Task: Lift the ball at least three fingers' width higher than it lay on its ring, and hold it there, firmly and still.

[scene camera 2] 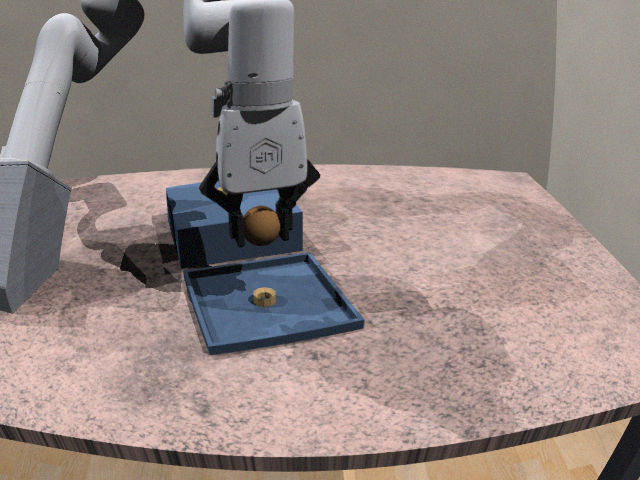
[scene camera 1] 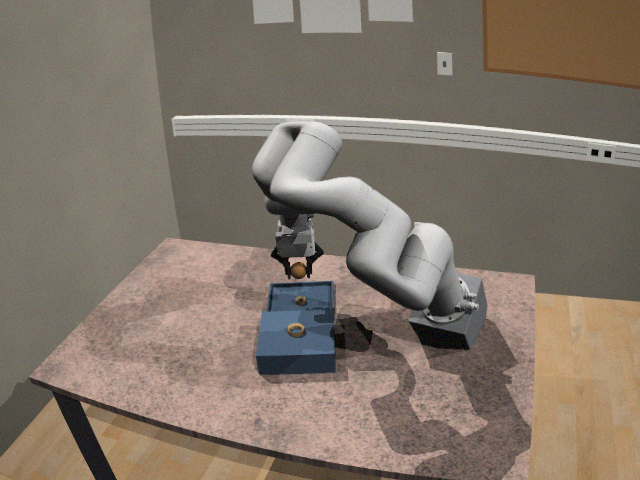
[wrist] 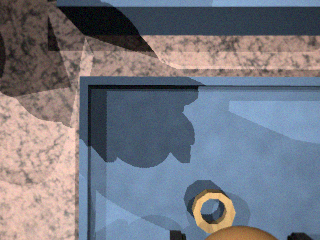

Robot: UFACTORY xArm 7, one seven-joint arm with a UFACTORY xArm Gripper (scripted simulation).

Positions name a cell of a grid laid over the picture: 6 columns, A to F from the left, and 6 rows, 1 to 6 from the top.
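Shallow blue tray, visible in scene camera 2 (C4), scene camera 1 (C4), the wrist view (C4).
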